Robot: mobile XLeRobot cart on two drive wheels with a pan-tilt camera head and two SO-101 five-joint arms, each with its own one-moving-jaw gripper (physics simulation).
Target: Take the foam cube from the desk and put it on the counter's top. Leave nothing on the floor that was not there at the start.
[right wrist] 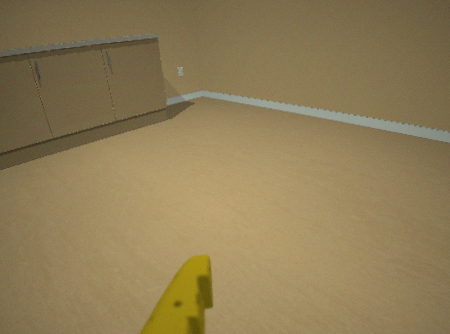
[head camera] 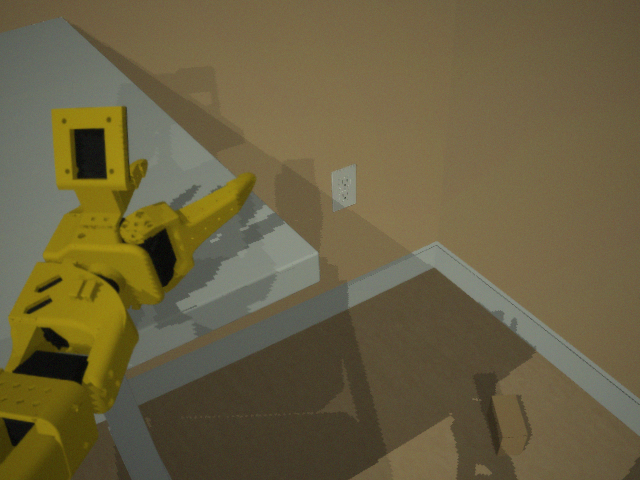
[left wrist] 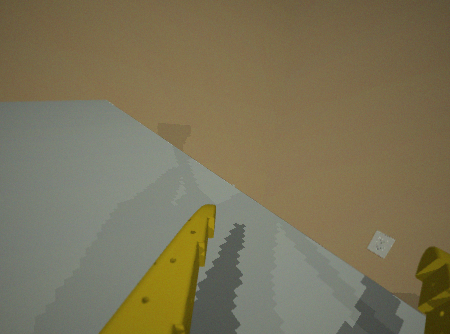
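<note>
The foam cube does not show in the three views. The white desk [head camera: 41, 67] [left wrist: 45, 150] reaches in from the left of the head view, its near corner beside the wall. My left gripper [head camera: 196, 170] [left wrist: 322, 227] is open and empty, its jaws in a wide V over the desk's wall-side edge, with shadows on the top below. My right gripper is open: one notched jaw [right wrist: 192, 300] shows low in the right wrist view, and the other is out of the picture. The counter [right wrist: 80, 44], with a grey top and wooden doors, stands far off at the upper left there.
A tan block [head camera: 510, 421] stands on the floor at the lower right of the head view. The wall carries an outlet [head camera: 343, 187] [left wrist: 381, 244] [right wrist: 180, 71] beyond the desk's edge and right of the counter. A pale baseboard [head camera: 485, 284] [right wrist: 320, 114] runs along the wall.
</note>
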